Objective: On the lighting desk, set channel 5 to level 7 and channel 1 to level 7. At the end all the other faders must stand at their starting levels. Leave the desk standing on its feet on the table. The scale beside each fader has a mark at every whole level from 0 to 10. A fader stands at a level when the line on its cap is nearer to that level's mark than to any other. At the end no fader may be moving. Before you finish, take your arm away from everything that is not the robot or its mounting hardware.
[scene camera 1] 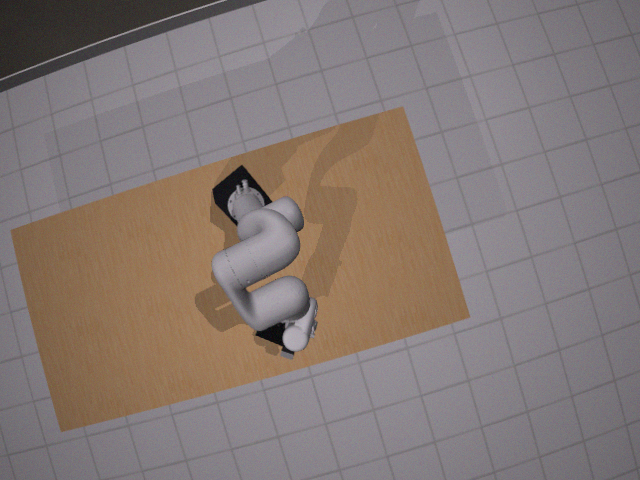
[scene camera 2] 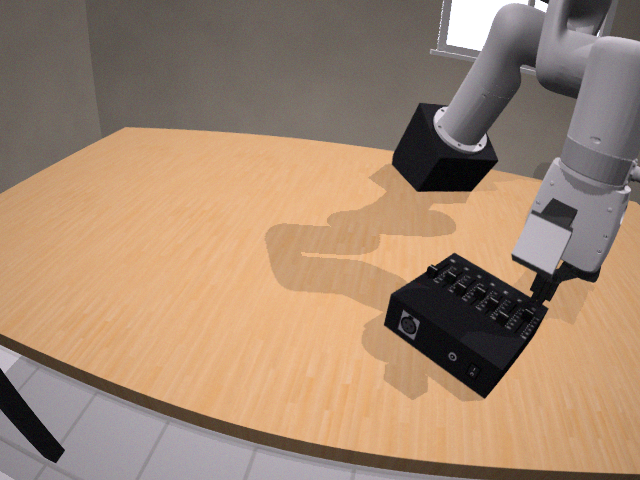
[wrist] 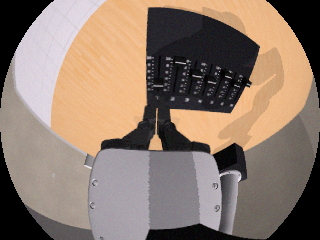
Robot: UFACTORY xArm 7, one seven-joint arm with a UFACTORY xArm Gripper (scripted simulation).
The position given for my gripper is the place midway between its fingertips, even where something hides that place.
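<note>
Scene camera 2 has my gripper (scene camera 2: pixel 538 299) in it, and in the wrist view you'd find my gripper (wrist: pixel 157 104) as well.
</note>
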